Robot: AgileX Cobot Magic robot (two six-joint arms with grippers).
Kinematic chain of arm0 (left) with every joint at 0, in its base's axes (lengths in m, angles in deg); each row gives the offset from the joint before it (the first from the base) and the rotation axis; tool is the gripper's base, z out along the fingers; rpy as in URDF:
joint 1: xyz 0 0 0.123 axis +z
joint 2: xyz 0 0 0 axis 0.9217 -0.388 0
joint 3: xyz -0.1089 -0.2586 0.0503 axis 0.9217 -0.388 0
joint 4: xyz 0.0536 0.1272 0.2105 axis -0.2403 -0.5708 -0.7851
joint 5: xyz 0 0 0 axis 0.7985 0.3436 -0.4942
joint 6: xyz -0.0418 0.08 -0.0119 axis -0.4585 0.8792 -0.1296
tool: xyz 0 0 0 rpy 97.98 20.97 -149.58
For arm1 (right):
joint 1: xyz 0 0 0.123 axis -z
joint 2: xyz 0 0 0 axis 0.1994 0.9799 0
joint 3: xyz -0.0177 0.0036 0.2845 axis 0.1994 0.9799 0
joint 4: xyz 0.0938 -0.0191 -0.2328 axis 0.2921 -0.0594 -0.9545
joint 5: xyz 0 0 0 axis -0.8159 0.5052 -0.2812
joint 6: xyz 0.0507 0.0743 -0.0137 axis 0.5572 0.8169 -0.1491
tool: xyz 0 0 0 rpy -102.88 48.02 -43.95
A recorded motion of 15 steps. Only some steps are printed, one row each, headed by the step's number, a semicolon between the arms.
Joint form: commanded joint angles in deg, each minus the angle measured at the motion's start. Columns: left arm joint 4, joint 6, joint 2, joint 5, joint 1, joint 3; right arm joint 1, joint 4, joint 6, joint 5, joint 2, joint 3.
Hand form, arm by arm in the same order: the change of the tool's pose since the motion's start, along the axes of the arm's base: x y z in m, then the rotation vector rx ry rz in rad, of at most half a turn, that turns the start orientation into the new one. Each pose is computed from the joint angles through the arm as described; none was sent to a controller.
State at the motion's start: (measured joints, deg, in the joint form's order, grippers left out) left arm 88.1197 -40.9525 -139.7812 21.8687 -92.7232 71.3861; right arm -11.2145 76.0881 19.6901 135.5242 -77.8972 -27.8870
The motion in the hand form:
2: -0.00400 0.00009 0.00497 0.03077 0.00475 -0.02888; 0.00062 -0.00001 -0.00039 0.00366 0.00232 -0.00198
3: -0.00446 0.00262 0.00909 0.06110 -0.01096 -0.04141; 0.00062 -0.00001 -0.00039 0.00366 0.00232 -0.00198
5: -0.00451 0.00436 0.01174 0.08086 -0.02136 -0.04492; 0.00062 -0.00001 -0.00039 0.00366 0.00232 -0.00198
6: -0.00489 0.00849 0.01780 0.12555 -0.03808 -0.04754; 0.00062 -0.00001 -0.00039 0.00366 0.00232 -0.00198
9: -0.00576 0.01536 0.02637 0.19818 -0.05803 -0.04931; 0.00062 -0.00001 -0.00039 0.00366 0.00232 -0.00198
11: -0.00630 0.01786 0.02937 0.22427 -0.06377 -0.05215; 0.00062 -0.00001 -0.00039 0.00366 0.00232 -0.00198
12: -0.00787 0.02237 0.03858 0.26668 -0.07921 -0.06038; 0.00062 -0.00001 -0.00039 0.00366 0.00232 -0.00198
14: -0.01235 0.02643 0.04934 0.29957 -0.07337 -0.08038; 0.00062 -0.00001 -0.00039 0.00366 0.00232 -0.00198
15: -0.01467 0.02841 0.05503 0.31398 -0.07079 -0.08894; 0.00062 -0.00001 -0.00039 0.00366 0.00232 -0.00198
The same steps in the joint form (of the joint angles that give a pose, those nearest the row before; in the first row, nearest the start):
2: -2.01 -0.34 0.75 -2.01 -0.29 0.06; 0.00 0.00 0.23 -0.11 0.11 0.11
3: -4.18 -0.52 1.37 -2.58 -0.29 0.06; 0.00 0.00 0.23 -0.11 0.11 0.11
5: -5.67 -0.86 1.78 -2.81 -0.29 0.06; 0.00 0.00 0.23 -0.11 0.11 0.11
6: -9.05 -2.06 2.69 -3.55 -0.29 0.06; 0.00 0.00 0.23 -0.11 0.11 0.11
9: -14.32 -4.01 4.01 -5.04 -0.29 0.06; 0.00 0.00 0.23 -0.11 0.11 0.11
11: -16.10 -4.53 4.47 -5.73 -0.29 0.06; 0.00 0.00 0.23 -0.11 0.11 0.11
12: -19.02 -5.10 5.67 -7.16 -0.29 0.11; 0.00 0.00 0.23 -0.11 0.11 0.11
14: -20.74 -5.10 7.11 -9.91 -0.29 0.11; 0.00 0.00 0.23 -0.11 0.11 0.11
15: -21.49 -5.10 7.85 -11.23 -0.29 0.11; 0.00 0.00 0.23 -0.11 0.11 0.11

